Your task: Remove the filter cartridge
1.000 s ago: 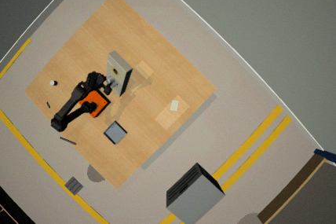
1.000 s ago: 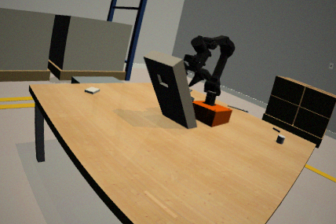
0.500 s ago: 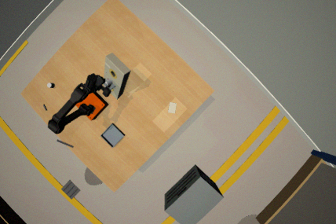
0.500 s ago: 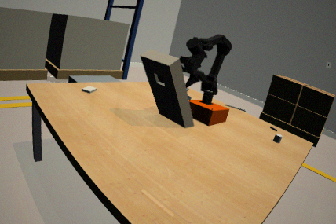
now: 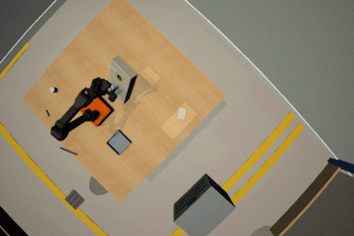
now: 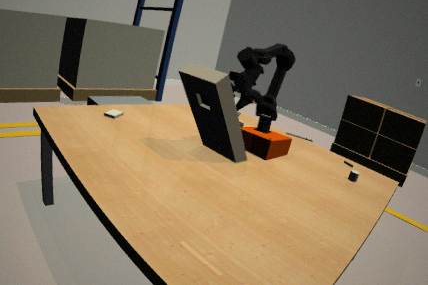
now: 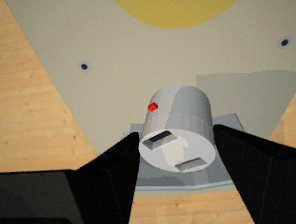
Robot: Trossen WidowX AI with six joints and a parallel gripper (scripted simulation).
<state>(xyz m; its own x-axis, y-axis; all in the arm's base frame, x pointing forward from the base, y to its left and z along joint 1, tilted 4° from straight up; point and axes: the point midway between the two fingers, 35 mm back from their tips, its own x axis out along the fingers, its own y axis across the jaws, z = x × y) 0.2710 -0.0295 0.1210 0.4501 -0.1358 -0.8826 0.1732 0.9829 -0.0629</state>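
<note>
My gripper tip is 5 cm short of the grey service panel, 2 cm to the left of it and 2 cm above it. The rest, counted from my gripper tip: round pale cartridge right at my gripper tip; then white block 11 cm ahead, 52 cm to the right, 17 cm below; then grey tray 38 cm behind, 23 cm to the right, 17 cm below.
</note>
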